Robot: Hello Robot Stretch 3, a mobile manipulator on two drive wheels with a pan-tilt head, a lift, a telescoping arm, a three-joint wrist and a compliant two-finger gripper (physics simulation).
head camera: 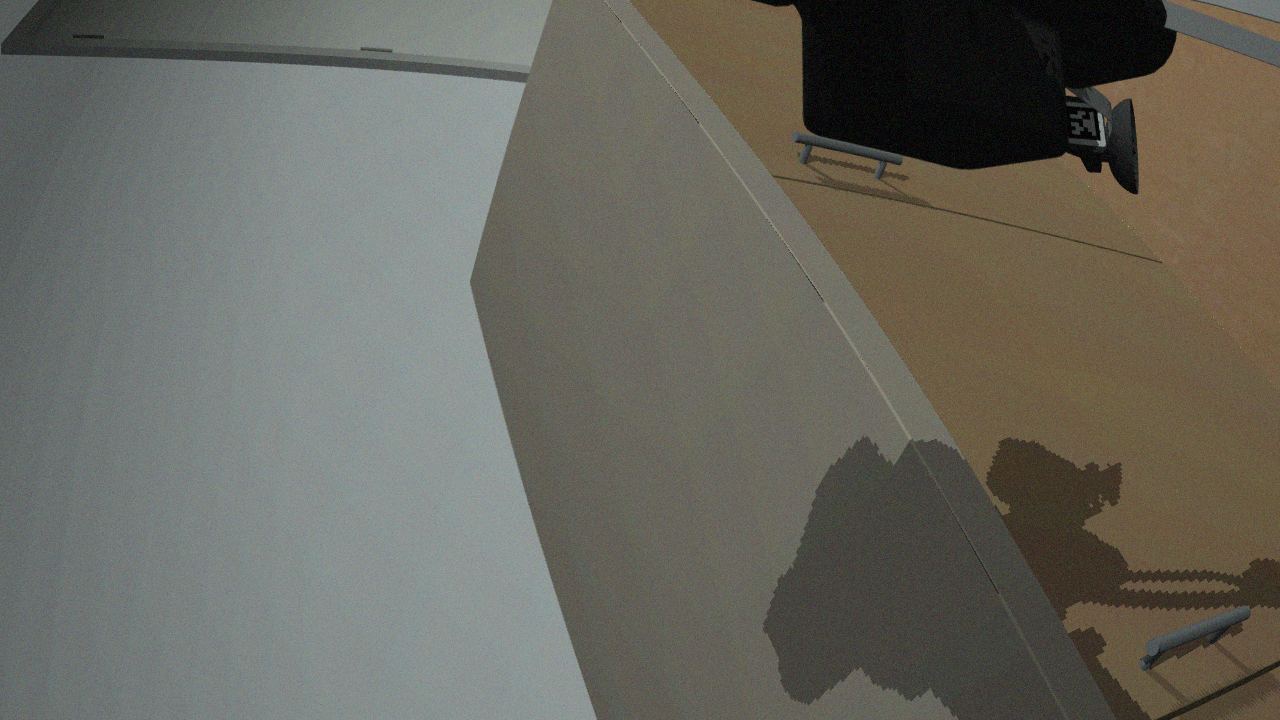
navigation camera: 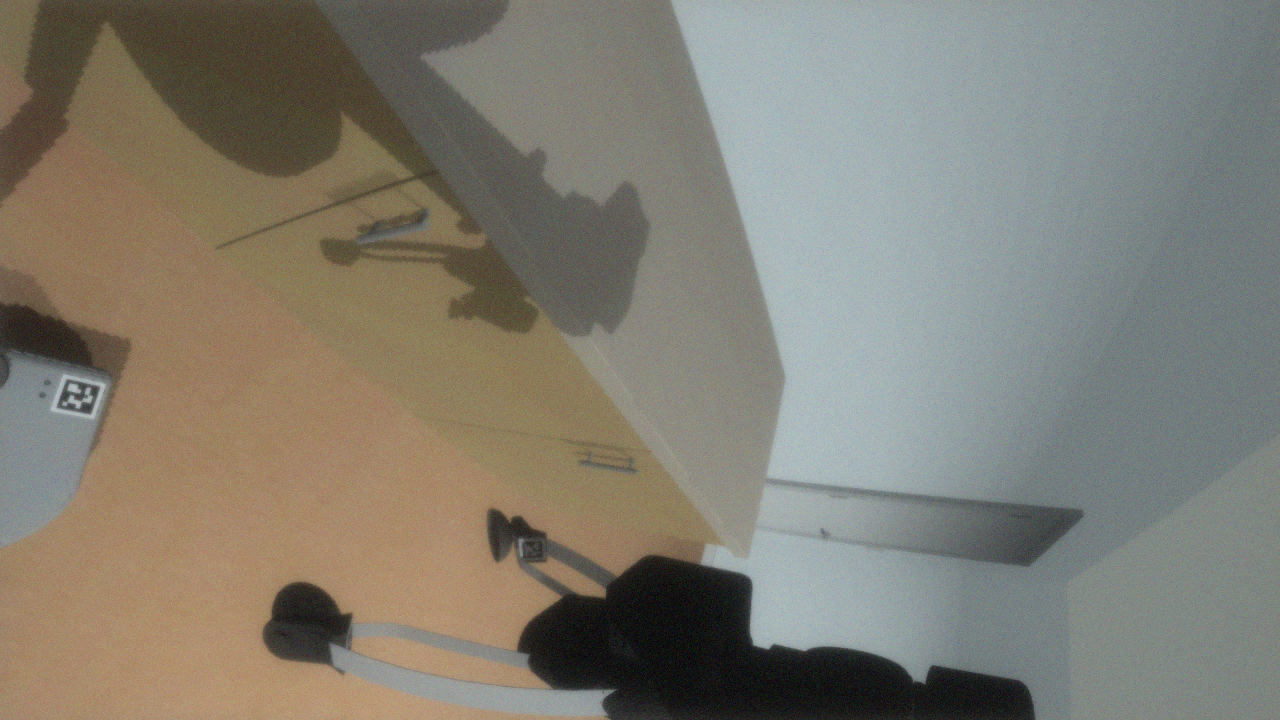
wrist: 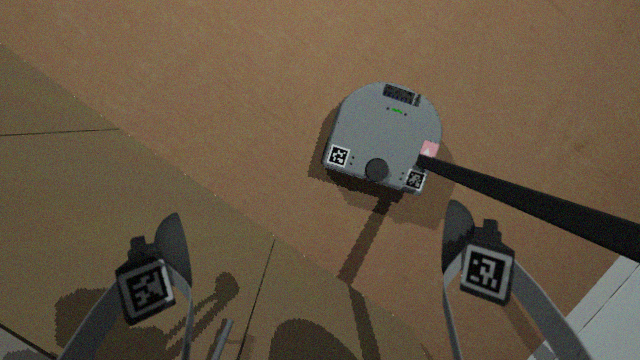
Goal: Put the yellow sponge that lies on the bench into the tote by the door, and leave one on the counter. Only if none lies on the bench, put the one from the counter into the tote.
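Frame: origin at the robot's base, x left, y up, z ahead, level; centimetres.
Seen in the pictures: gripper, between the fingertips: [navigation camera: 398, 562].
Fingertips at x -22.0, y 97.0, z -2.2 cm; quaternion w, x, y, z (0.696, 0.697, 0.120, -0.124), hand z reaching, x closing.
Observation:
A point is followed by its place in that frame.
My gripper [navigation camera: 402, 579] @(x -22.0, y 97.0, z -2.2 cm) [wrist: 315, 232] @(x -22.0, y 97.0, z -2.2 cm) is open, its fingers wide apart with the floor and a cabinet front seen between them in the wrist view. In the head view its dark body and one fingertip show at the top right. A counter [head camera: 626, 268] @(x -93.9, y 91.0, z 25.5 cm) [navigation camera: 707, 295] @(x -80.5, y 91.0, z 42.1 cm) [wrist: 75, 190] has a grey-brown top and a wooden front. The gripper hangs out in front of it, on the floor side, in the navigation view. No yellow sponge, tote or bench shows in the three views.
Bar handles [head camera: 845, 147] @(x -83.7, y 75.0, z 7.9 cm) [navigation camera: 608, 463] @(x -89.5, y 70.8, z 8.9 cm) [wrist: 223, 340] stick out from the counter's front. My grey base [navigation camera: 44, 447] @(x -10.9, y 16.0, z -8.9 cm) [wrist: 385, 130] stands on the orange floor [navigation camera: 268, 429] @(x -52.0, y 0.1, z 0.5 cm) [wrist: 250, 100]. A grey door-like panel [head camera: 313, 26] @(x -277.0, y 120.9, z 8.9 cm) [navigation camera: 939, 523] @(x -283.4, y 153.3, z 6.7 cm) is on the pale wall beyond the counter.

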